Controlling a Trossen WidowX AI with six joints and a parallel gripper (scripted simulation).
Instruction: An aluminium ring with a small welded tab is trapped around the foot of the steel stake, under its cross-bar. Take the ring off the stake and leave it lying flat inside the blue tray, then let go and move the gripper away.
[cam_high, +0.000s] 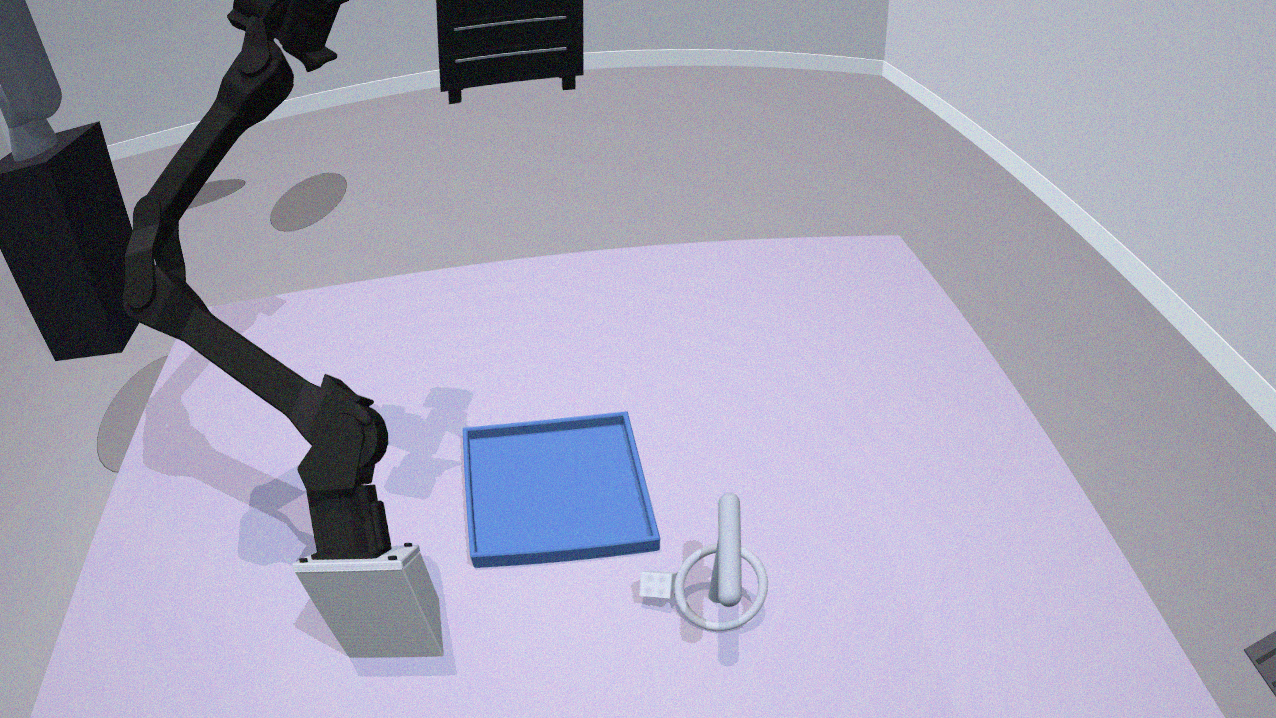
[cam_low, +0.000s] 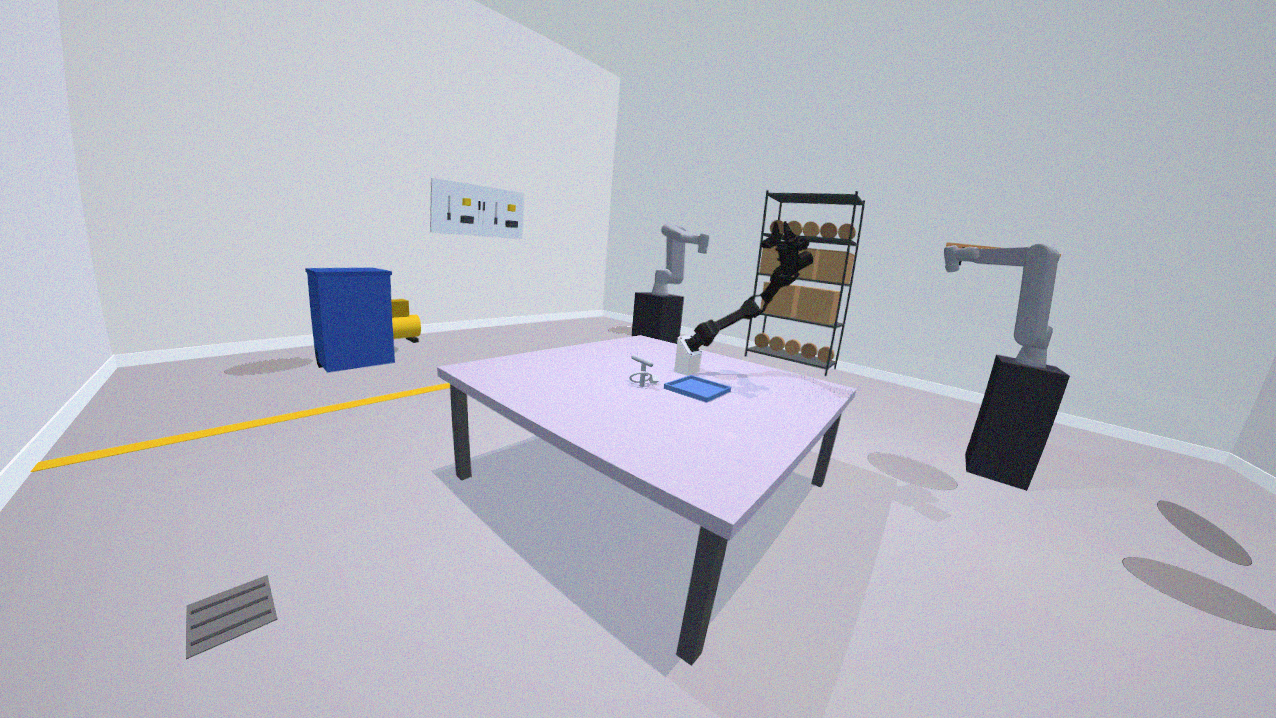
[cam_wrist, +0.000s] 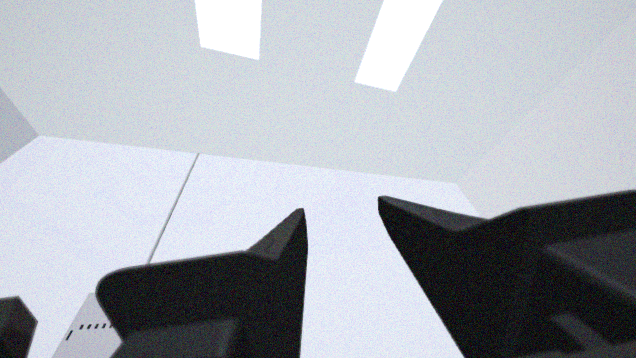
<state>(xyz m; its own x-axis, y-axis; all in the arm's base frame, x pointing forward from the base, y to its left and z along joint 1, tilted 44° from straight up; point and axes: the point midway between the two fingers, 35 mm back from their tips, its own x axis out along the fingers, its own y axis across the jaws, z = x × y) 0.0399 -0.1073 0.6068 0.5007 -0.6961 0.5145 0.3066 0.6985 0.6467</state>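
Now: gripper tip 28 cm short of the aluminium ring, 34 cm to the left of it and 63 cm above it. From my gripper tip the other things lie so: blue tray: 15 cm ahead, 17 cm to the right, 65 cm below.
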